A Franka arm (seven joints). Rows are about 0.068 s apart.
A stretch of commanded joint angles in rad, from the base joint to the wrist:
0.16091 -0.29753 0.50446 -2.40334 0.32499 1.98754 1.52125
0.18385 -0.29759 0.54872 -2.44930 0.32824 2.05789 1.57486
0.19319 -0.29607 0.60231 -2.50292 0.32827 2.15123 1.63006
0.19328 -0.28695 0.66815 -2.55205 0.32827 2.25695 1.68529
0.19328 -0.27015 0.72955 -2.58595 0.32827 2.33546 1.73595
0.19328 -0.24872 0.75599 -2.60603 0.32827 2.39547 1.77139
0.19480 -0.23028 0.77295 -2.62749 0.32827 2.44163 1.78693
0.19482 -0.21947 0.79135 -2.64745 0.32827 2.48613 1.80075
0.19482 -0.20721 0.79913 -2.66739 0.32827 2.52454 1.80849
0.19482 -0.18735 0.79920 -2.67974 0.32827 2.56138 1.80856
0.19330 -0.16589 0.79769 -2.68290 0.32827 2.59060 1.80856
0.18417 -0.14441 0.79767 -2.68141 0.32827 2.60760 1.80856
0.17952 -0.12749 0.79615 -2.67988 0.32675 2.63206 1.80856
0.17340 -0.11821 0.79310 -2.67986 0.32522 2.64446 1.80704
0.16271 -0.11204 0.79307 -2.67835 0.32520 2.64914 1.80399
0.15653 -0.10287 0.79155 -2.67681 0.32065 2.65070 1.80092
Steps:
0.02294 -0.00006 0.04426 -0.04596 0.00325 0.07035 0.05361
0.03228 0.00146 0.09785 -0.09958 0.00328 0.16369 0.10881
0.03237 0.01058 0.16369 -0.14871 0.00328 0.26941 0.16404
0.03237 0.02738 0.22509 -0.18261 0.00328 0.34792 0.21470
0.03237 0.04881 0.25153 -0.20269 0.00328 0.40793 0.25014
0.03389 0.06725 0.26849 -0.22415 0.00328 0.45409 0.26568
0.03391 0.07806 0.28689 -0.24411 0.00328 0.49859 0.27950
0.03391 0.09032 0.29467 -0.26405 0.00328 0.53700 0.28724
0.03391 0.11018 0.29474 -0.27640 0.00328 0.57384 0.28731
0.03239 0.13164 0.29323 -0.27956 0.00328 0.60306 0.28731
0.02326 0.15312 0.29321 -0.27807 0.00328 0.62006 0.28731
0.01861 0.17004 0.29169 -0.27654 0.00176 0.64452 0.28731
0.01249 0.17932 0.28864 -0.27652 0.00023 0.65692 0.28579
0.00180 0.18549 0.28861 -0.27501 0.00021 0.66160 0.28274
-0.00438 0.19466 0.28709 -0.27347 -0.00434 0.66316 0.27967

